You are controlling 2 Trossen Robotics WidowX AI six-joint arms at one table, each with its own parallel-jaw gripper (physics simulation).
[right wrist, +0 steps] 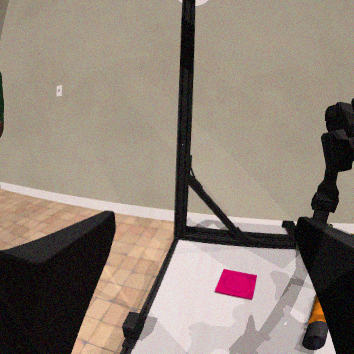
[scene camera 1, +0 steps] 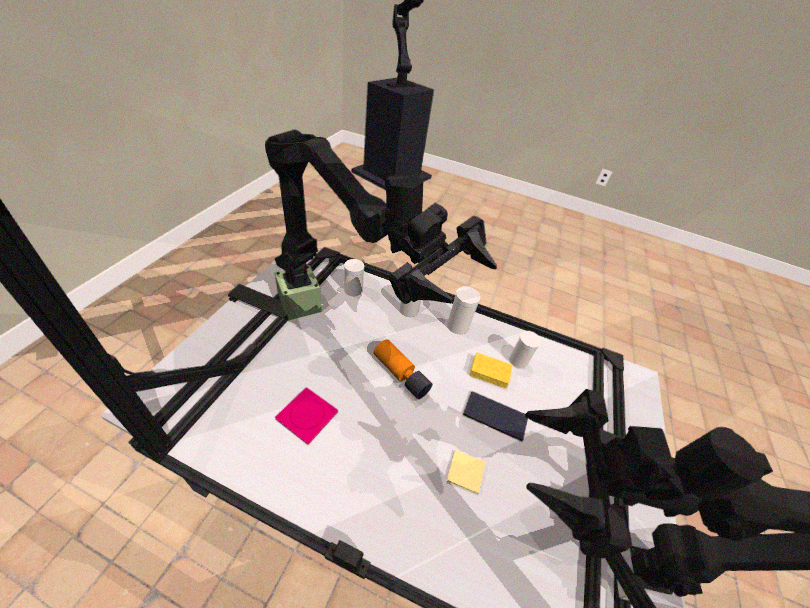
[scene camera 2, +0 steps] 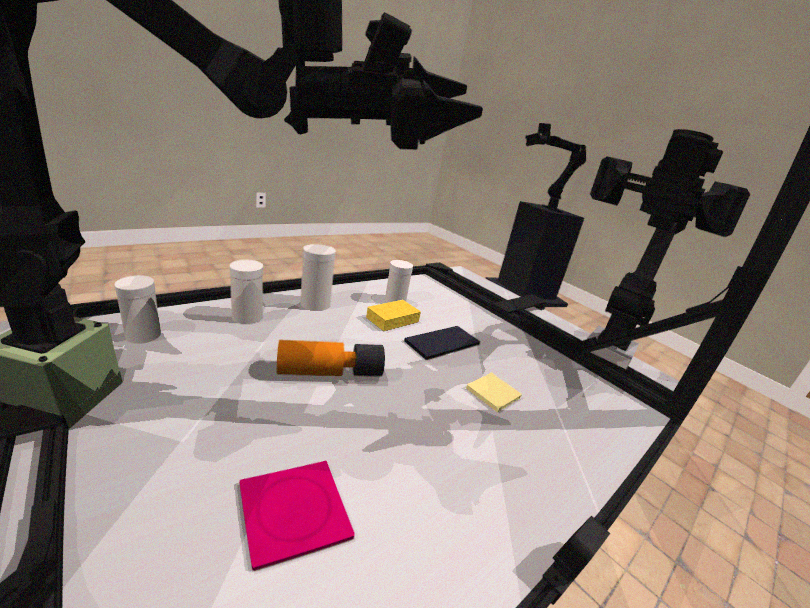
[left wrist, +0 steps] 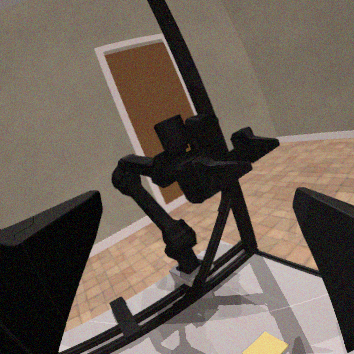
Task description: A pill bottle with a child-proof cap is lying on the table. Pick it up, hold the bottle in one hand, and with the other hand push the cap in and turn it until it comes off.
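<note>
The orange pill bottle (scene camera 1: pixel 393 359) (scene camera 2: pixel 310 357) (right wrist: pixel 318 311) lies on its side on the table, its black cap (scene camera 1: pixel 418 384) (scene camera 2: pixel 369 359) (right wrist: pixel 315 335) on its neck. In the right wrist view a finger hides part of the bottle. My left gripper (scene camera 1: pixel 473 282) (scene camera 2: pixel 474 99) is open and empty, held high above the table and apart from the bottle, pointing sideways. The bottle does not show in the left wrist view. My right gripper (scene camera 1: pixel 528 450) (scene camera 2: pixel 664 194) (right wrist: pixel 210 225) is open and empty, raised at the right side, well away from the bottle.
Several white cylinders (scene camera 1: pixel 463 310) (scene camera 2: pixel 317 278) stand along the back. A yellow block (scene camera 1: pixel 490 370) (scene camera 2: pixel 393 314), a dark flat slab (scene camera 1: pixel 495 415) (scene camera 2: pixel 442 341), a pale yellow pad (scene camera 1: pixel 466 471) (scene camera 2: pixel 493 391) and a magenta square (scene camera 1: pixel 306 415) (scene camera 2: pixel 295 513) (right wrist: pixel 236 284) lie around the bottle. Black frame bars edge the table.
</note>
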